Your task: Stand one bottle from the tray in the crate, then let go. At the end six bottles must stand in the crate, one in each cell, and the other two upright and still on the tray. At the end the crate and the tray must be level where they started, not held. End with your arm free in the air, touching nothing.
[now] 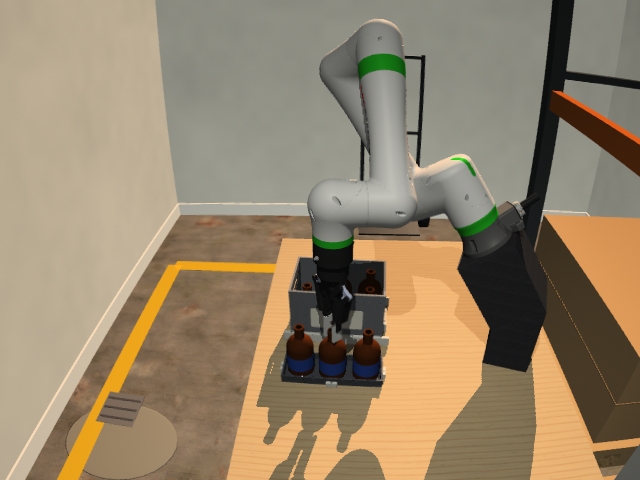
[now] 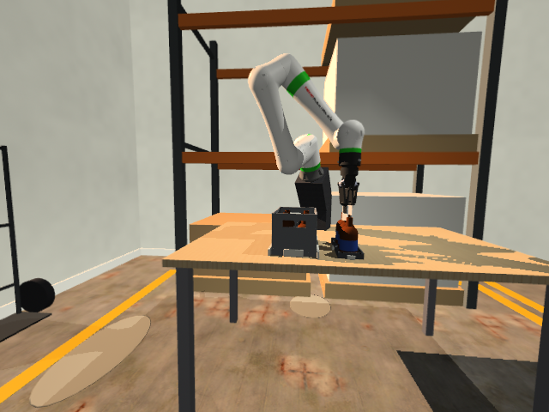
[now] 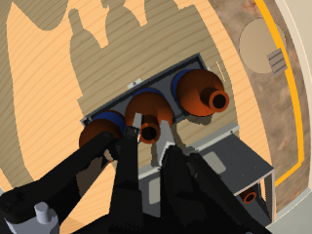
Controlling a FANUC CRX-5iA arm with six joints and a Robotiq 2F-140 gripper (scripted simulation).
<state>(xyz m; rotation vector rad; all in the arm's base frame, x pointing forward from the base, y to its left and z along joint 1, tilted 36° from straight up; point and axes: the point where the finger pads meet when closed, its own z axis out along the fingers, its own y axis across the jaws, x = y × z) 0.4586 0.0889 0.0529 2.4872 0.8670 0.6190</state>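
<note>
Right now the glass bottle is 9 cm below my hand. Also, from my hand: tray 16 cm below; grey crate 22 cm to the right, 9 cm below, 5 cm behind.
</note>
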